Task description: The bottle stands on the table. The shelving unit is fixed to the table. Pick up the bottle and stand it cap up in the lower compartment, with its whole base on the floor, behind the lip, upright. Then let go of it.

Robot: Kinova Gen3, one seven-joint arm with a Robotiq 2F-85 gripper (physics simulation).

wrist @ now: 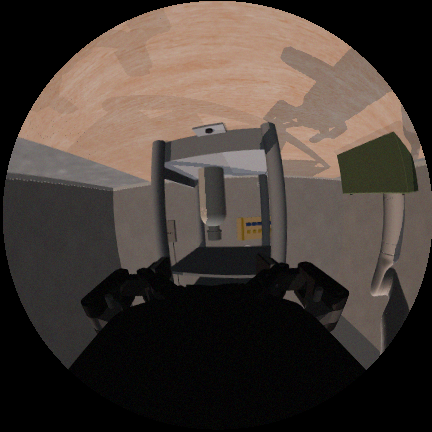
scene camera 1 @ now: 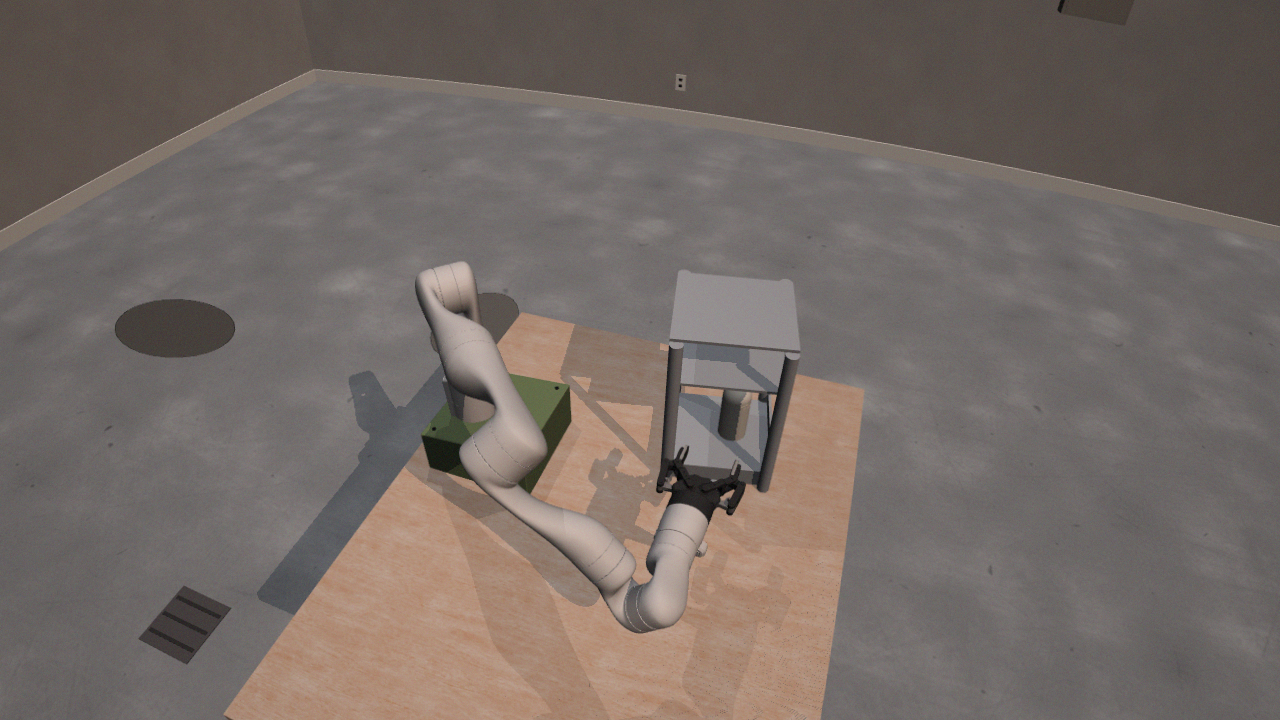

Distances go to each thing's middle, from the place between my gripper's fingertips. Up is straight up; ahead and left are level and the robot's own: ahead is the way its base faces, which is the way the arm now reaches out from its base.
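The bottle (scene camera 1: pixel 735 406) is 210 mm to the left of my hand, 70 mm below it and 50 mm ahead of it. As for the grey shelving unit (scene camera 1: pixel 730 333), my hand is 210 mm to the right of it, 10 mm above it and 20 mm short of it.
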